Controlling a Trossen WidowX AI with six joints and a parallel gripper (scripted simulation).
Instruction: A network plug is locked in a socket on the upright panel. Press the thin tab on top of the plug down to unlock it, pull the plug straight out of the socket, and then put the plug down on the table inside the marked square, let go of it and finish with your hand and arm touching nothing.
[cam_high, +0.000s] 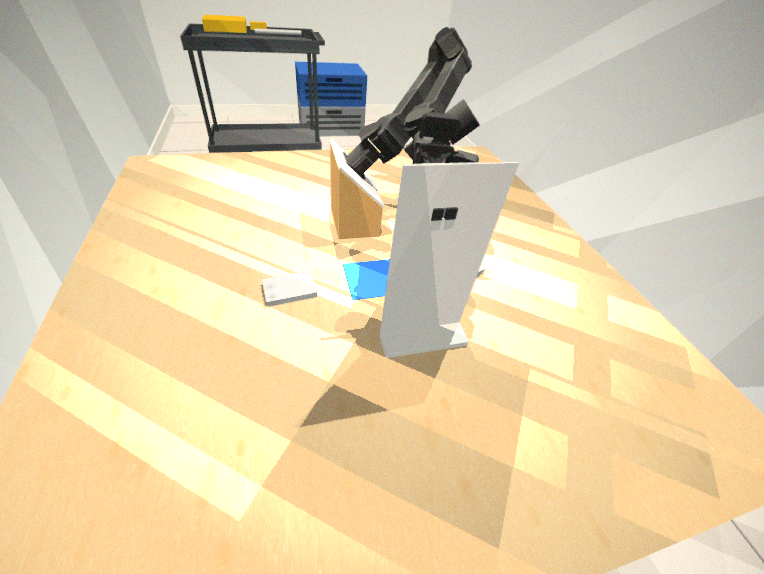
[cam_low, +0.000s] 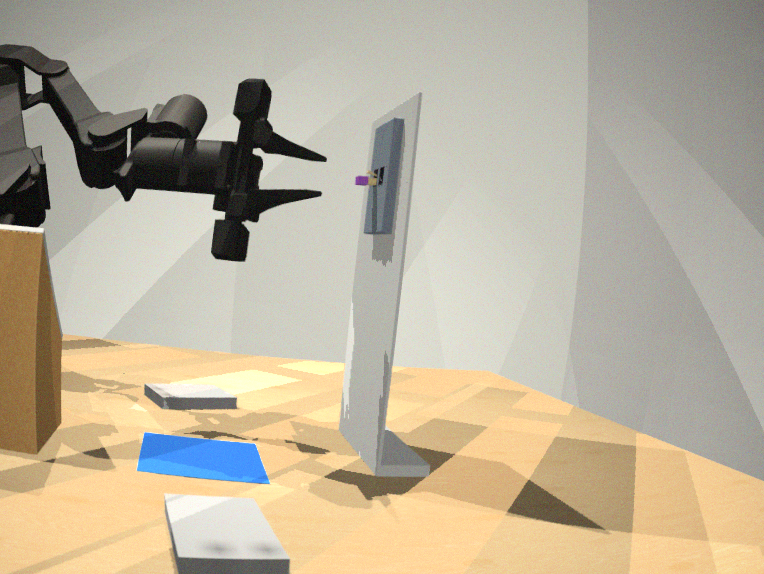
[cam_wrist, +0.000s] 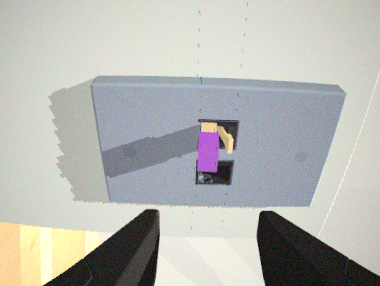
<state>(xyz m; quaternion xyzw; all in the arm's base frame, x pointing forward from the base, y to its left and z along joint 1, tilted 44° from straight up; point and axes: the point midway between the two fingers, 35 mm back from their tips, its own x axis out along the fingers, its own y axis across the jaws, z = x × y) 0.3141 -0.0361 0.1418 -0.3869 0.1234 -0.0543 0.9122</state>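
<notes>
Now: the network plug 5 cm ahead of my gripper tip. Also, from my gripper tip: blue marked square (28 cm below, 10 cm behind, 6 cm to the right); then upright panel (11 cm below, 7 cm ahead, 1 cm to the right).
</notes>
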